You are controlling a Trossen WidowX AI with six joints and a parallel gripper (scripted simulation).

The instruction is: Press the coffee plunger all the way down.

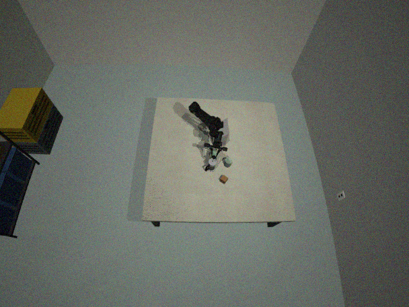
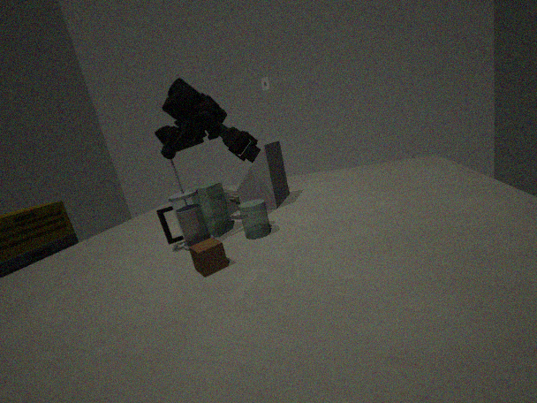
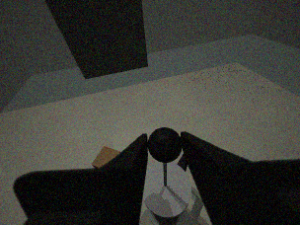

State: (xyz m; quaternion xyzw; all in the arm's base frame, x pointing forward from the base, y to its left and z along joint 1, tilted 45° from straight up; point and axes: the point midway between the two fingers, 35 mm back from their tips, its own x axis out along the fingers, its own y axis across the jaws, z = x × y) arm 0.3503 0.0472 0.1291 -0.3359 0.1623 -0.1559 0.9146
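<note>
Right now my gripper tip is 12 cm above the glass coffee press and 1 cm to the left of it. Round my gripper tip: orange-brown cube (21 cm below, 12 cm to the left, 10 cm ahead); pale green box (17 cm below, 9 cm behind, 1 cm to the left).
</note>
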